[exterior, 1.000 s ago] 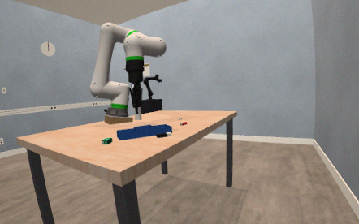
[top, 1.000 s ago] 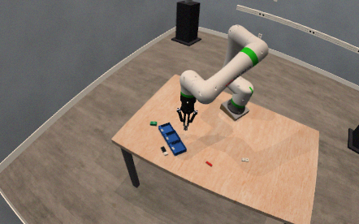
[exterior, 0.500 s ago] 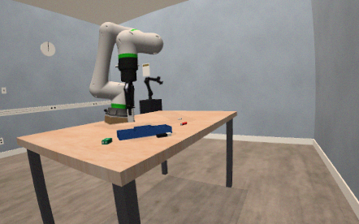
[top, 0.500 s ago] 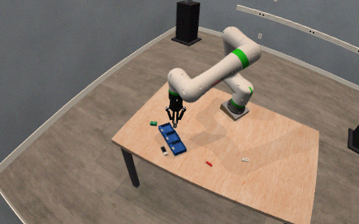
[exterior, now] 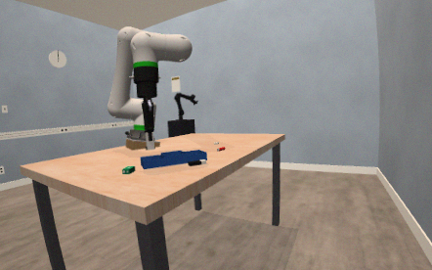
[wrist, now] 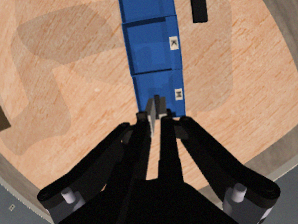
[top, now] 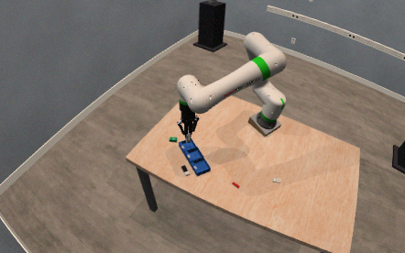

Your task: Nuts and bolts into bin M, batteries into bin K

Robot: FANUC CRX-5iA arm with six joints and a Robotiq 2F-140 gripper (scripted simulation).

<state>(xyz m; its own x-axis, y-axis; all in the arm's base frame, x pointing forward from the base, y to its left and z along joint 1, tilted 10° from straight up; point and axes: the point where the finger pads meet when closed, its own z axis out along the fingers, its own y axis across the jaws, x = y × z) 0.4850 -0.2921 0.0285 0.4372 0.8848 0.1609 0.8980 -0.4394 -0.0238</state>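
The red battery lies 50 mm ahead of my hand, 380 mm to the left of it and 90 mm below it. The rest, counted from my hand: green battery 20 mm ahead, 120 mm to the right, 90 mm below; joined blue bins 40 mm ahead, 80 mm to the left, 80 mm below; small dark bolt 10 mm to the right, 30 mm below.
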